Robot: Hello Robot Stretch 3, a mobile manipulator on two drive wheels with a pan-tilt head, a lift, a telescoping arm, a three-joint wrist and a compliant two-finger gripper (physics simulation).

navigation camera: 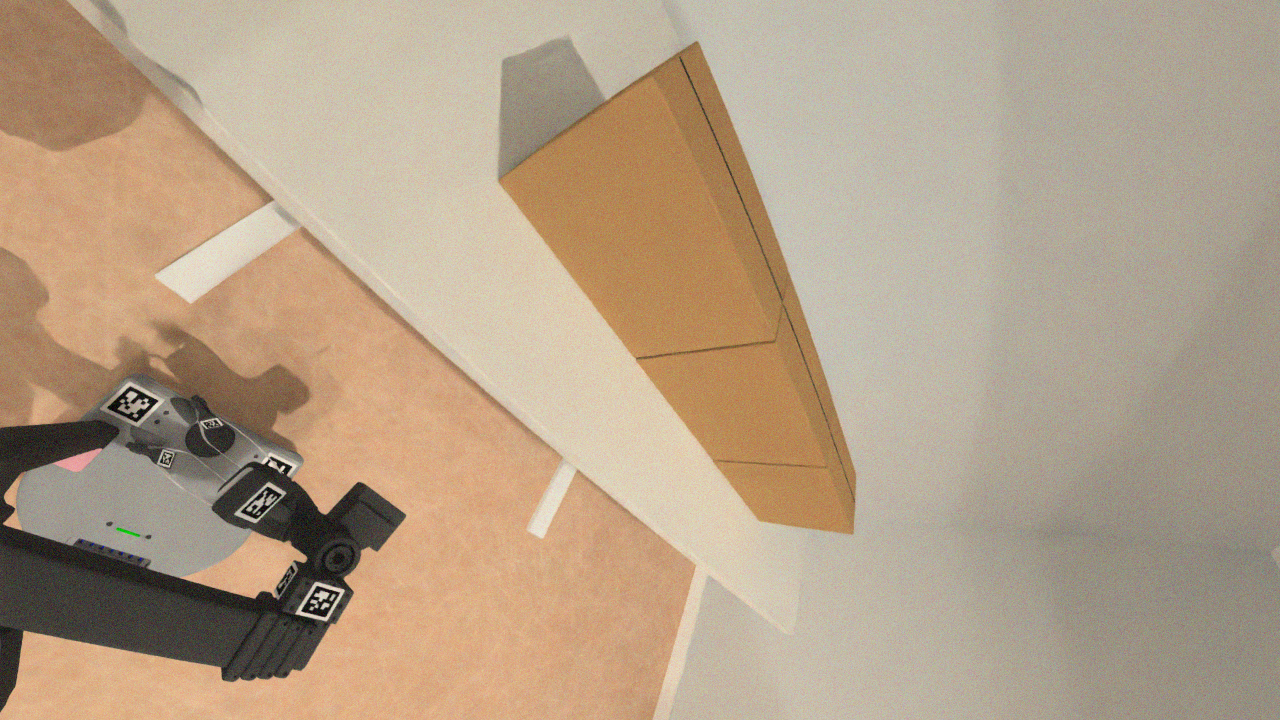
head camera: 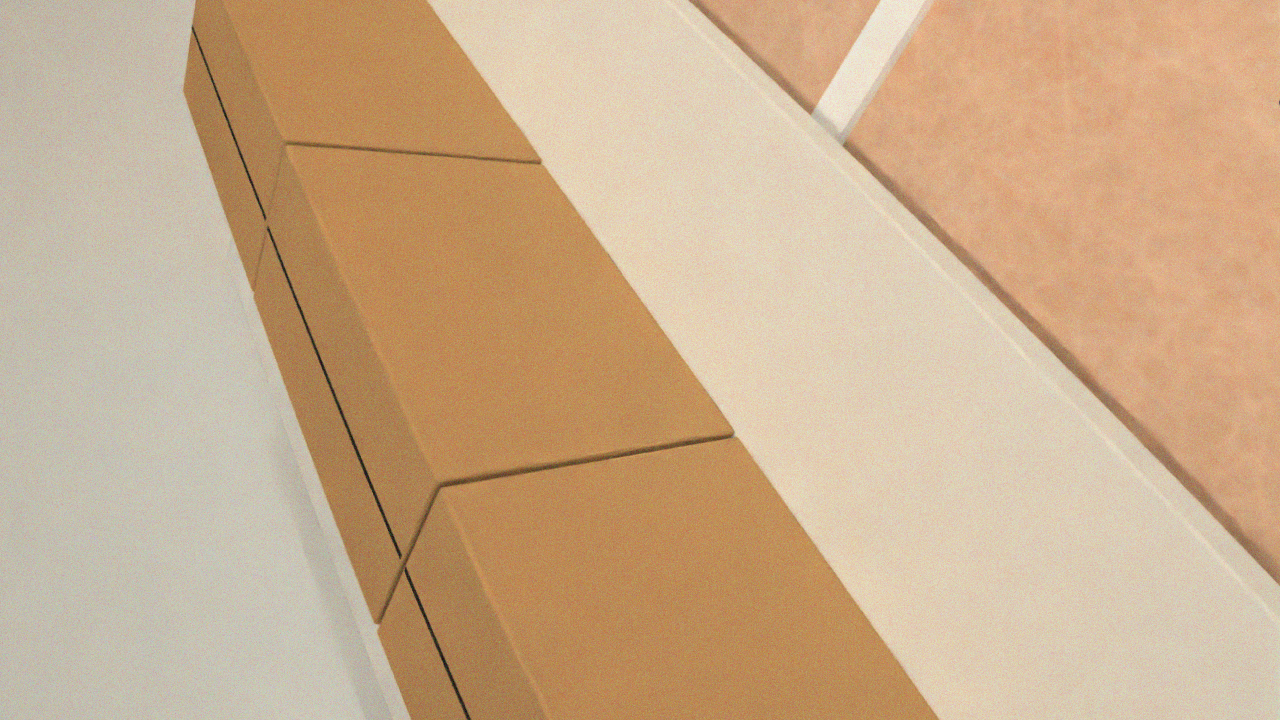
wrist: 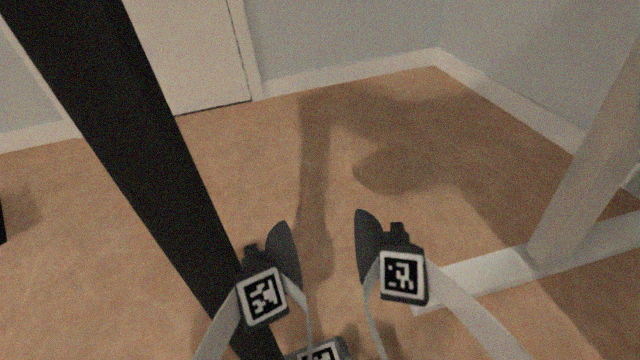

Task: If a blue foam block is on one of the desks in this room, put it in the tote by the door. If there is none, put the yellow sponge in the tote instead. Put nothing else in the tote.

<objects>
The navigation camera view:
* my gripper: 155,413
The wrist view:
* my gripper: 324,240
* white door: 201,62
</objects>
